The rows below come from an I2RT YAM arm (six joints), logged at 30 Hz.
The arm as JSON. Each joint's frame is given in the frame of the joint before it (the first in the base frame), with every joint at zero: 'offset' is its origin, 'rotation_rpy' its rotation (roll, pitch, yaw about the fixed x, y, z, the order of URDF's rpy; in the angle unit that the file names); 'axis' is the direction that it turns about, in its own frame. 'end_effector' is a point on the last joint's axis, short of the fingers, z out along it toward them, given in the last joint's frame.
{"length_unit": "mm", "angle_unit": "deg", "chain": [
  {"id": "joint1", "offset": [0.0, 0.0, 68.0], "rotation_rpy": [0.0, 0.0, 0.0], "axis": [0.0, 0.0, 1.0]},
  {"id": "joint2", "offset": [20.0, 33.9, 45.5], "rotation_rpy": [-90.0, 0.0, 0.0], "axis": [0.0, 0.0, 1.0]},
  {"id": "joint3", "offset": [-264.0, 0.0, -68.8], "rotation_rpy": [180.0, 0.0, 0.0], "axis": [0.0, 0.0, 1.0]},
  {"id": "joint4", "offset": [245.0, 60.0, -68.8], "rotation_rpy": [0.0, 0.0, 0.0], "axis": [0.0, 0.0, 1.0]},
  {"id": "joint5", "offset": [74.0, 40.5, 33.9], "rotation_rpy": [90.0, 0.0, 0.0], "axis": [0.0, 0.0, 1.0]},
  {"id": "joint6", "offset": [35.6, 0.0, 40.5], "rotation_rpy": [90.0, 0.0, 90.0], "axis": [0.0, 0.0, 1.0]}
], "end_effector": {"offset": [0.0, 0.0, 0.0], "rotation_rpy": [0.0, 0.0, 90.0]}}
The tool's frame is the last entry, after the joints.
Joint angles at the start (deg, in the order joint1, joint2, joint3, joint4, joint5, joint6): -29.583, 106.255, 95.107, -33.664, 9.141, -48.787
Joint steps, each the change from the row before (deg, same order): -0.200, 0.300, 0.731, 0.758, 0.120, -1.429; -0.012, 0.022, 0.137, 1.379, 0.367, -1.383; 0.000, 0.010, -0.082, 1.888, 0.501, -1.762; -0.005, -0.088, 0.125, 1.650, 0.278, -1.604; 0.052, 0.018, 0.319, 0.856, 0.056, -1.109; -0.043, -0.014, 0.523, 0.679, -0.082, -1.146; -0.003, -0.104, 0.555, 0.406, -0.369, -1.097; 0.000, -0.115, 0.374, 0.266, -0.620, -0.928; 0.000, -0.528, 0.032, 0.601, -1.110, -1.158; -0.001, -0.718, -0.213, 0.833, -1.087, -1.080; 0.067, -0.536, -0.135, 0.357, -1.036, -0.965
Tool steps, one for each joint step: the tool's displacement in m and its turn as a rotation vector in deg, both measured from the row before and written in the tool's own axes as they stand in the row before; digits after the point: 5 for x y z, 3 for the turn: -0.00157, -0.00419, 0.00001, 1.047, -0.548, -1.101; -0.00179, -0.00272, -0.00030, 1.380, -0.637, -1.130; -0.00175, -0.00264, 0.00027, 1.709, -0.680, -1.454; -0.00210, -0.00350, -0.00105, 1.651, -0.844, -1.269; -0.00202, -0.00252, -0.00088, 0.951, -0.635, -0.931; -0.00180, -0.00369, -0.00156, 0.969, -0.695, -0.901; -0.00202, -0.00354, -0.00231, 0.691, -0.869, -0.907; -0.00158, -0.00245, -0.00187, 0.315, -0.916, -0.801; -0.00175, -0.00285, -0.00387, 0.434, -1.536, -0.980; -0.00162, -0.00284, -0.00454, 0.631, -1.593, -0.899; -0.00163, -0.00152, -0.00350, 0.154, -1.321, -0.911
